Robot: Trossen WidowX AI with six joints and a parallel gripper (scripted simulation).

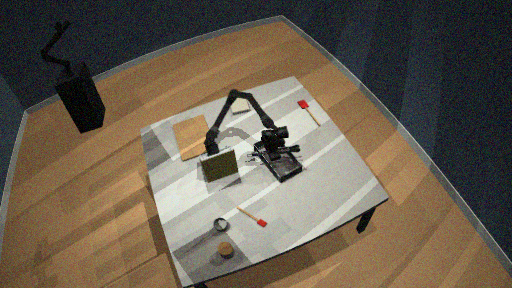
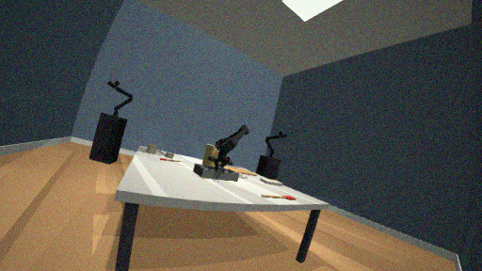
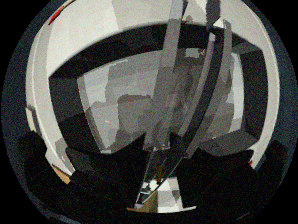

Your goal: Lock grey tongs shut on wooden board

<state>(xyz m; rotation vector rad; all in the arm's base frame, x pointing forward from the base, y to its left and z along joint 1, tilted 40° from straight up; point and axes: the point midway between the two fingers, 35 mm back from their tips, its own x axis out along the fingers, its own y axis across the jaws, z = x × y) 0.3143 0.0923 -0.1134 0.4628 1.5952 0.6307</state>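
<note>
The roasting tin is 3 cm ahead of my gripper tip and 2 cm to the right of it. The rest, counted from my gripper tip: red spatula 37 cm ahead, 34 cm to the left, 3 cm below; pale block 55 cm to the left, 9 cm behind, 2 cm below; wooden board 45 cm behind, 34 cm to the left, 2 cm below.
</note>
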